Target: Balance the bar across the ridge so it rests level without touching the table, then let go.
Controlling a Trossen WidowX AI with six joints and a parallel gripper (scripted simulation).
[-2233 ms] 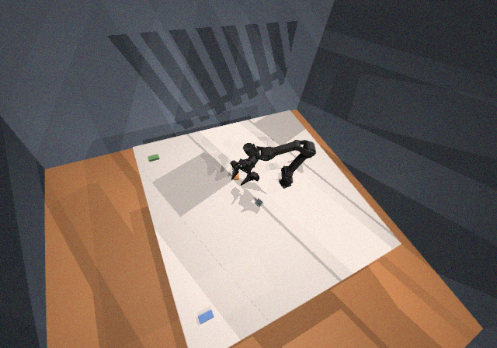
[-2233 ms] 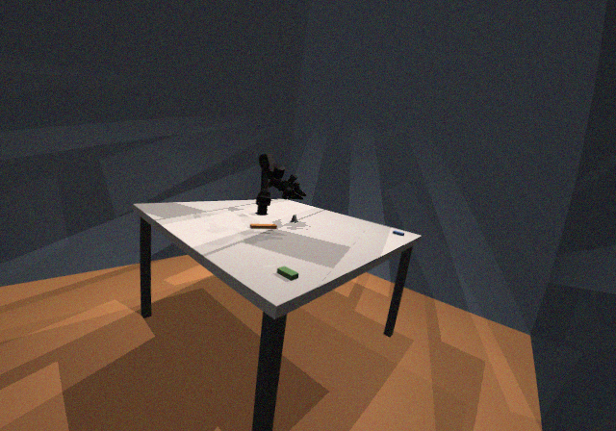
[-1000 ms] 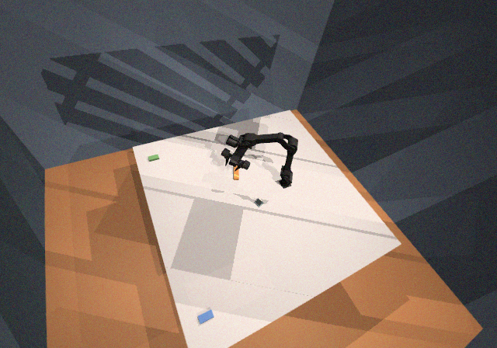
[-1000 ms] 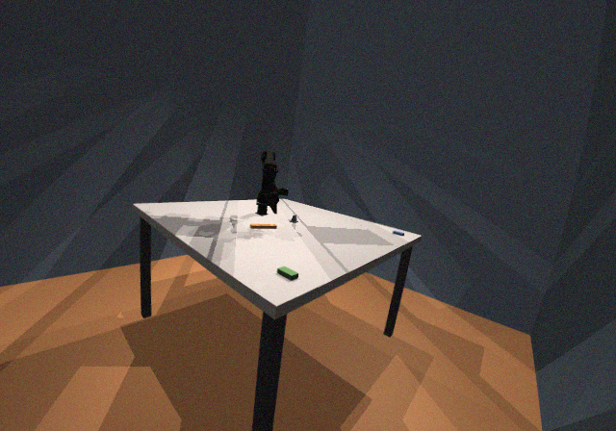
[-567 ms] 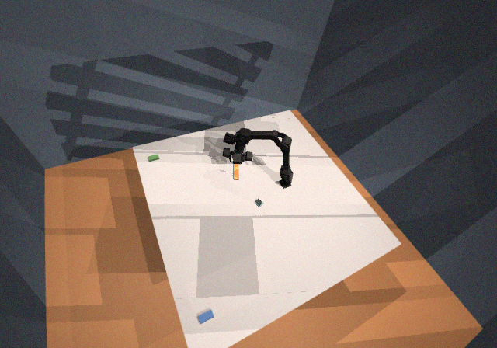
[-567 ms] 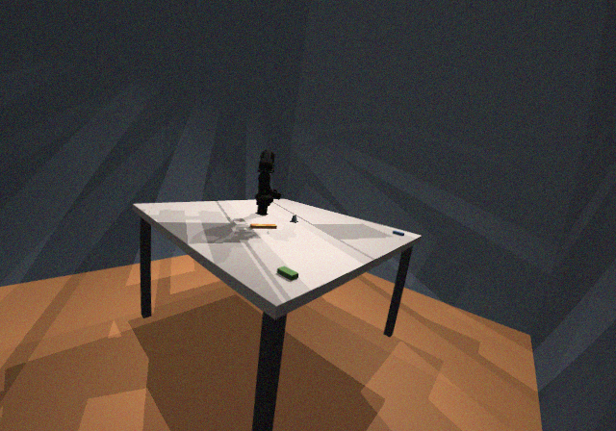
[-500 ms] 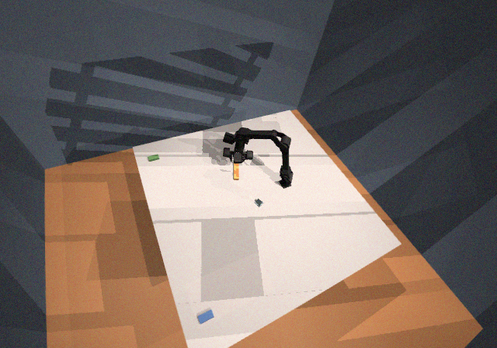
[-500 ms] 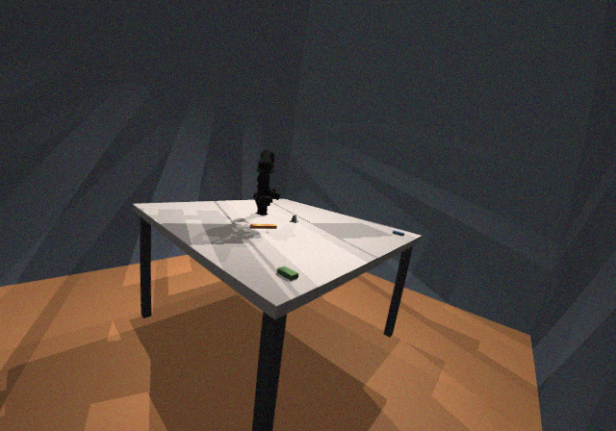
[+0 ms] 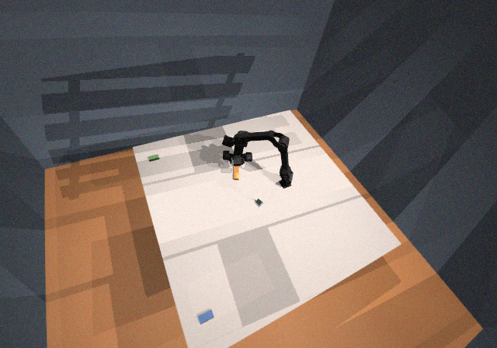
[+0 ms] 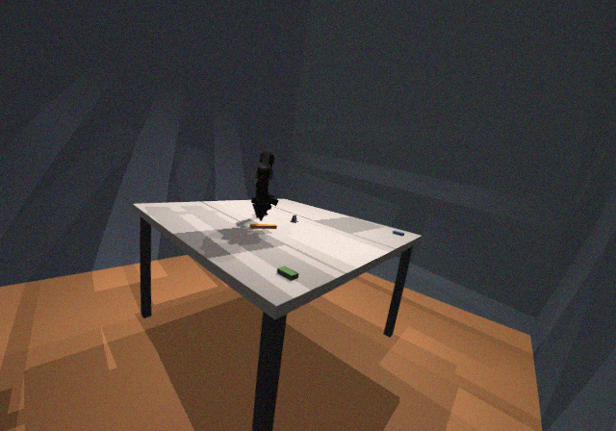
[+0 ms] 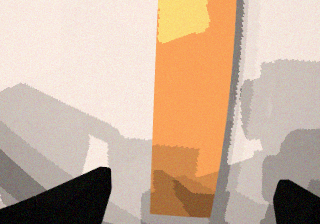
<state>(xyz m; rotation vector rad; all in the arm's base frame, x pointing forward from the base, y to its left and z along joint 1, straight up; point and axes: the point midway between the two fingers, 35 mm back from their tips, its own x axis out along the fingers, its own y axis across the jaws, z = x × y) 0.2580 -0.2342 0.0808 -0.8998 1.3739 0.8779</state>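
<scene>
Right now my gripper tip is 4 cm above the orange bar, 3 cm to the right of it and 1 cm short of it. Round my gripper tip: blue block 73 cm to the left, 48 cm ahead, 4 cm below; then green block 48 cm ahead, 27 cm to the right, 4 cm below.
</scene>
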